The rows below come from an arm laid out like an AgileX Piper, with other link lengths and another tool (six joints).
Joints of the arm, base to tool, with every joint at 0 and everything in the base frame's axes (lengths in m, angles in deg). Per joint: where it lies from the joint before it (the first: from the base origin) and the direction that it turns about. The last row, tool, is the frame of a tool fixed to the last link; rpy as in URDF.
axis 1: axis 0 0 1 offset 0 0 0.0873
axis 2: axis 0 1 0 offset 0 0 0
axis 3: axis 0 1 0 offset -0.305 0 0.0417
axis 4: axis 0.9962 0 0.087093 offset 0.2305 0 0.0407
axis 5: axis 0 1 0 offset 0 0 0
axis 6: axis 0.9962 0 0.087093 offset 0.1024 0 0.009
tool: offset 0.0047 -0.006 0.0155 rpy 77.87 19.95 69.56
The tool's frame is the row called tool.
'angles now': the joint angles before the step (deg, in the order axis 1, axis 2, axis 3, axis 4, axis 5, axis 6). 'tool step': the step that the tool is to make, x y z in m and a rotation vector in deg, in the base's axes. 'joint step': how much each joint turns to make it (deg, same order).
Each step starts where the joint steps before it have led.
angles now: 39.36, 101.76, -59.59, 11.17, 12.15, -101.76
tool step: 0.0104, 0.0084, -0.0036, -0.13, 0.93, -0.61
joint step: 0.00, 2.57, -3.20, -1.24, 1.37, 2.06
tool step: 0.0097, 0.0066, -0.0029, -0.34, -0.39, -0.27
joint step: 0.00, 2.12, -2.59, -2.60, 0.30, 2.42
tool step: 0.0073, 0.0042, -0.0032, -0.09, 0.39, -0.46
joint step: -0.18, 1.66, -1.94, -0.50, 0.62, 0.83
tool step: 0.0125, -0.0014, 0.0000, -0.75, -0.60, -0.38
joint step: -1.19, 1.39, -2.42, -1.27, 1.03, 0.02
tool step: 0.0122, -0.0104, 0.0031, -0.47, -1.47, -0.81
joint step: -2.13, 0.11, -0.85, -0.36, -0.12, -1.48
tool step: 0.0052, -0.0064, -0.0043, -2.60, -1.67, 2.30
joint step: -1.14, 0.52, -0.01, -0.32, -0.28, -4.32
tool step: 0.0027, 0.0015, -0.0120, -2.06, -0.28, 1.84
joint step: 0.00, 1.76, -0.15, -0.75, -0.63, -1.89
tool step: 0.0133, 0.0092, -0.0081, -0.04, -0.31, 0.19
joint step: 0.01, 3.34, -3.62, -0.20, 0.05, -0.08
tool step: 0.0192, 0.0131, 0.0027, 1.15, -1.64, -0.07
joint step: -0.01, 3.31, -6.20, -0.32, 0.88, 0.38
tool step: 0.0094, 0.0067, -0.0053, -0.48, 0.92, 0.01
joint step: -0.01, 2.53, -3.71, -0.09, 2.21, 0.19
